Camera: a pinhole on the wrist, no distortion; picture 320 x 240 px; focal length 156.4 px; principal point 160.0 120.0 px. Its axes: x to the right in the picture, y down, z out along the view. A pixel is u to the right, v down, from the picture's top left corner.
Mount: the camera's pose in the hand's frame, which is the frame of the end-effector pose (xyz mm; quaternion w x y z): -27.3 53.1 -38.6 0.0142 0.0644 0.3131 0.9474
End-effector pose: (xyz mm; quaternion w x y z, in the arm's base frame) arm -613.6 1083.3 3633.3 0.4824 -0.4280 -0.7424 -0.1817
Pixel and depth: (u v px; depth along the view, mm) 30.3 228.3 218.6
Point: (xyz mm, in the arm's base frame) -719.9 1335.0 3689.9
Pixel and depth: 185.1 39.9 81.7
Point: -500.0 1148.6 3586.2
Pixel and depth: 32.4 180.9 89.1
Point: -589.0 1181.5 3651.5
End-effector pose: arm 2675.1 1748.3 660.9 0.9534 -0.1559 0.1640 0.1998
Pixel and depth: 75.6 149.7 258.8
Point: 2778.6 1999.0 732.1
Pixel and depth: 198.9 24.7 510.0
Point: 2381.1 2324.0 729.2
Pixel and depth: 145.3 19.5 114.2
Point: 2597.3 1906.0 627.1
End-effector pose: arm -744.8 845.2 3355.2 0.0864 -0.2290 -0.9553 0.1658
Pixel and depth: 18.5 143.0 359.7
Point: -1022.8 1107.3 3088.7
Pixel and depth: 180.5 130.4 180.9
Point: -686.7 928.4 3191.5
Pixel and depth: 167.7 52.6 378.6
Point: -619.2 1143.4 3053.5
